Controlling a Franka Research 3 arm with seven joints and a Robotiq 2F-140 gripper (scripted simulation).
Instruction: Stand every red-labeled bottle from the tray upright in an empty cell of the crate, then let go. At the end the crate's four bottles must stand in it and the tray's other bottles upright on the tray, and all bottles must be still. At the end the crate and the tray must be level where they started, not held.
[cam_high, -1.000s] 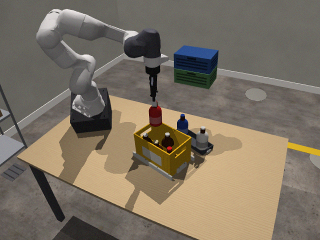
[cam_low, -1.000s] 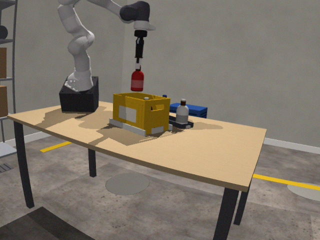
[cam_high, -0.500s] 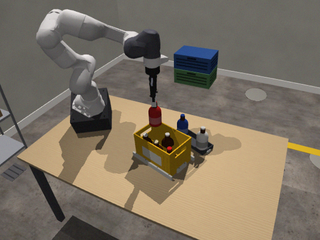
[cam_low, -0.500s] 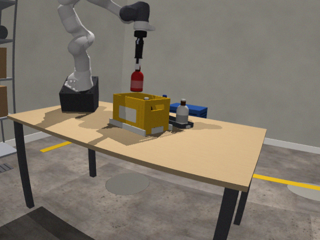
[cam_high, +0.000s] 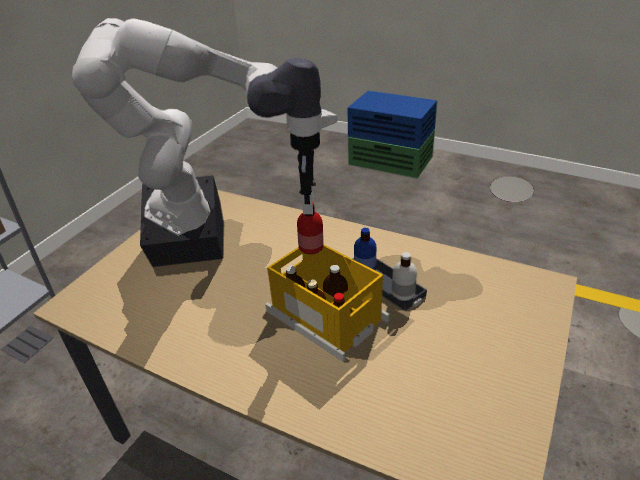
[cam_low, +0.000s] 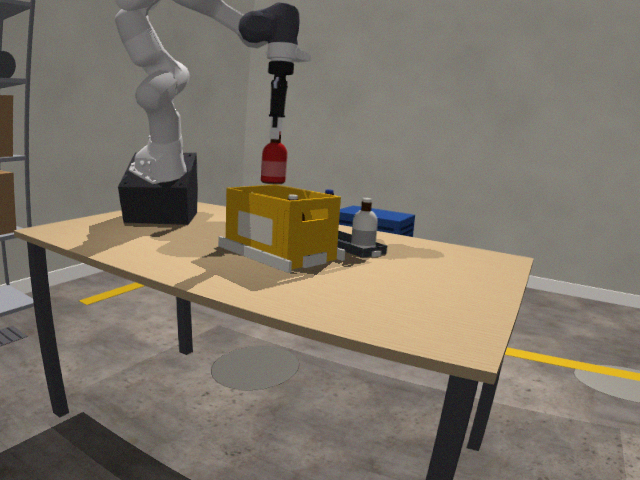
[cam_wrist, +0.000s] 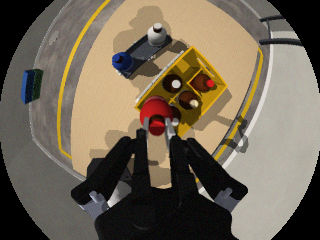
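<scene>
My hand is 80 mm above the red-labeled bottle. Also, from my hand: blue-labeled bottle 270 mm below, 160 mm to the left, 130 mm ahead; then white-labeled bottle 270 mm below, 270 mm ahead, 60 mm to the left; then yellow crate 270 mm below, 80 mm to the right, 60 mm ahead.
</scene>
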